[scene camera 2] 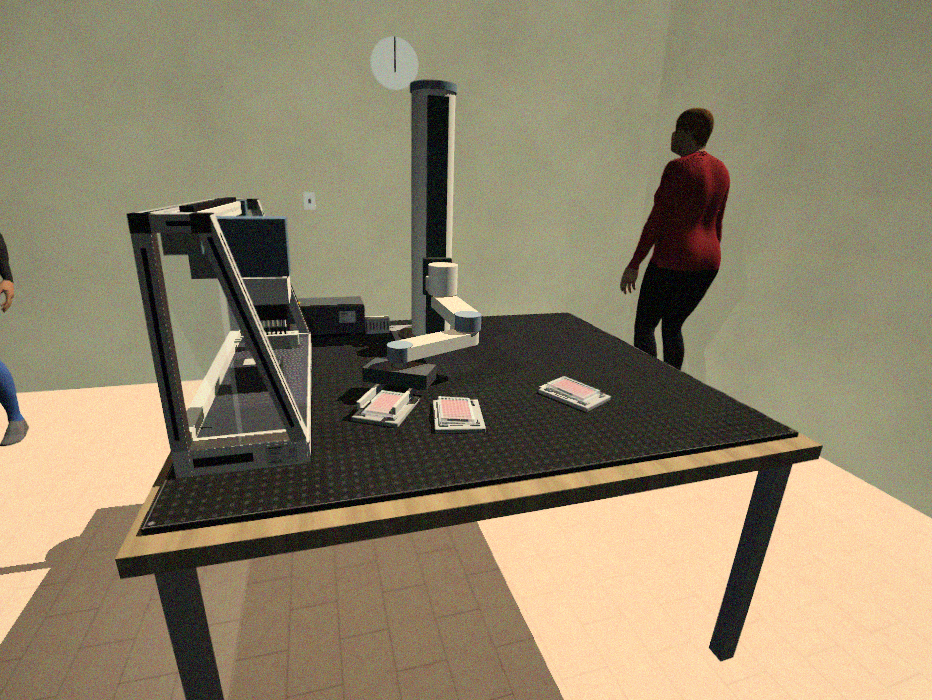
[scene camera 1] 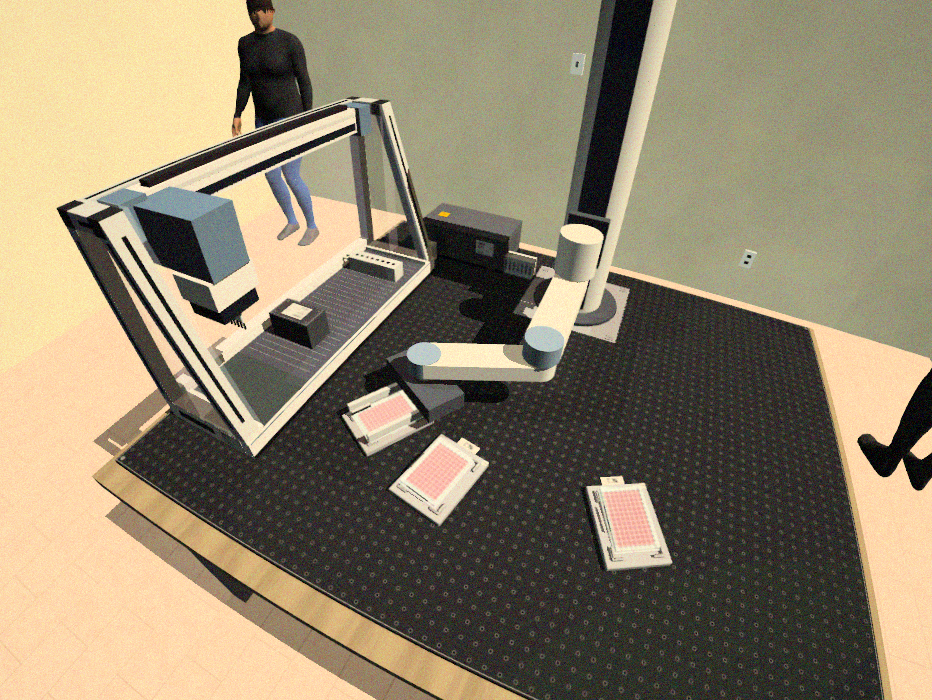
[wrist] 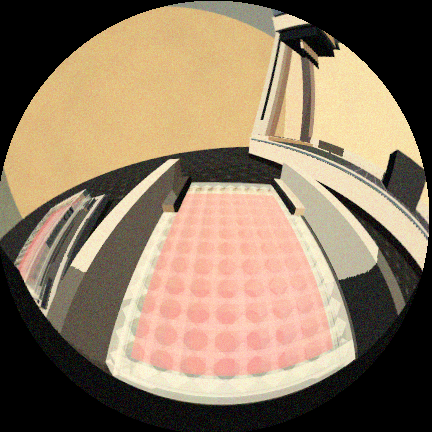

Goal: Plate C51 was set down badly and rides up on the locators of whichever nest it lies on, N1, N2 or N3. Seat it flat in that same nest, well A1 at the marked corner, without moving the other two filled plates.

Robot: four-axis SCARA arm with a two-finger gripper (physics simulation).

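Note:
A pink-filled plate [scene camera 1: 385,415] [scene camera 2: 386,401] [wrist: 227,287] lies on the left nest [scene camera 1: 370,447] [scene camera 2: 376,421]. My gripper [scene camera 1: 380,410] [scene camera 2: 388,397] [wrist: 232,169] is shut with nothing between its fingers. It is low over this plate, and its two finger pads overlap the plate's long rims near the far end in the wrist view. Whether they touch the rims cannot be told. A second filled plate [scene camera 1: 436,470] [scene camera 2: 455,409] lies on the middle nest [scene camera 1: 439,517]. A third [scene camera 1: 629,516] [scene camera 2: 574,388] lies on the right nest [scene camera 1: 640,563]. Plate and nest names are unreadable, and any tilt cannot be judged.
The gantry machine [scene camera 1: 252,444] [scene camera 2: 241,455] stands left of the nests, close to the gripper. A dark control box [scene camera 1: 473,233] [scene camera 2: 331,314] stands at the back near the arm's column [scene camera 2: 418,188]. The middle nest is close beside the left nest. Two people stand beyond the table.

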